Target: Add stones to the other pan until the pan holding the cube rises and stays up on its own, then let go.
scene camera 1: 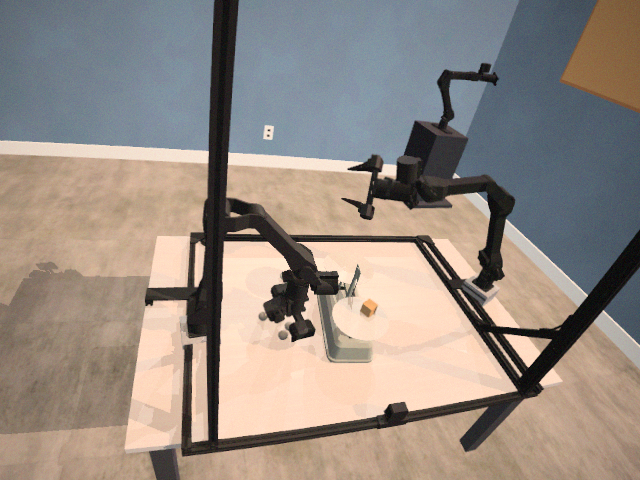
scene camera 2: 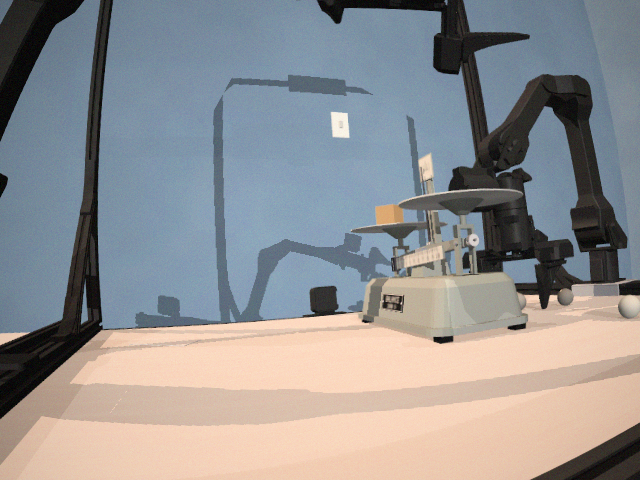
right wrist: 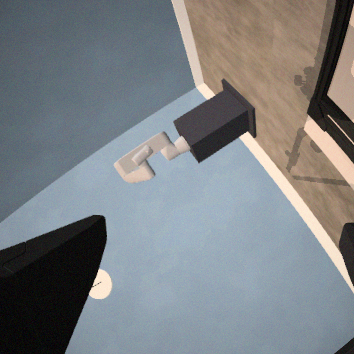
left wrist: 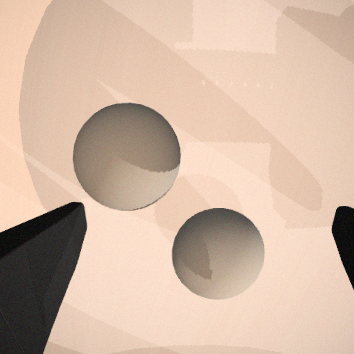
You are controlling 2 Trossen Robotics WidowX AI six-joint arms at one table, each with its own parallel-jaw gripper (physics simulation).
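Pixels of known places: left gripper, fingertip midpoint: [scene camera 1: 287, 329] [left wrist: 215, 218]; right gripper, fingertip midpoint: [scene camera 1: 344, 183] [right wrist: 230, 233]; left arm's base at its link origin: [scene camera 1: 199, 327] [scene camera 2: 605, 282]; right arm's base at its link origin: [scene camera 1: 482, 284].
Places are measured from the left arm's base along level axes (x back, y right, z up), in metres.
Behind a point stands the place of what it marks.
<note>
An orange cube [scene camera 1: 368, 307] {z 0.151, x -0.406, y 0.144 m} [scene camera 2: 388, 213] {z 0.140, x -0.427, y 0.123 m} sits on one pan [scene camera 2: 368, 228] {z 0.121, x -0.448, y 0.147 m} of the grey-green balance [scene camera 1: 348, 353] {z 0.017, x -0.366, y 0.180 m} [scene camera 2: 439, 304] {z 0.019, x -0.493, y -0.049 m}. That pan stands lower than the other pan [scene camera 2: 465, 196] {z 0.133, x -0.457, y -0.065 m}, which looks bare. Round grey stones [scene camera 1: 262, 316] {z 0.001, x -0.176, y -0.007 m} [scene camera 1: 282, 334] {z 0.003, x -0.214, y 0.069 m} [scene camera 2: 565, 296] {z -0.006, x -0.192, y -0.023 m} [scene camera 2: 629, 306] {z -0.006, x -0.305, y -0.184 m} lie on the table beside the balance. My left gripper [scene camera 1: 289, 319] {z -0.021, x -0.241, y 0.036 m} [left wrist: 215, 218] {z -0.021, x -0.241, y 0.036 m} is open and points down, low over the stones. Two stones [left wrist: 127, 156] {z 0.005, x -0.215, y 0.061 m} [left wrist: 218, 253] {z 0.004, x -0.238, y 0.038 m} show in the left wrist view, one between the fingertips, one a little beyond them. My right gripper [scene camera 1: 345, 183] {z 0.326, x -0.445, y -0.196 m} [right wrist: 230, 233] {z 0.326, x -0.445, y -0.196 m} is open, empty and high up.
A black frame [scene camera 1: 310, 435] {z -0.023, x -0.203, y 0.348 m} runs around the table top [scene camera 1: 289, 397] {z -0.021, x -0.184, y 0.244 m}, with an upright post [scene camera 1: 219, 155] {z 0.640, x 0.010, y 0.317 m} at the left. A small black block [scene camera 1: 396, 411] {z 0.032, x -0.403, y 0.373 m} sits on the front rail. A dark pedestal [scene camera 1: 439, 149] [right wrist: 215, 125] with another arm stands beyond the table.
</note>
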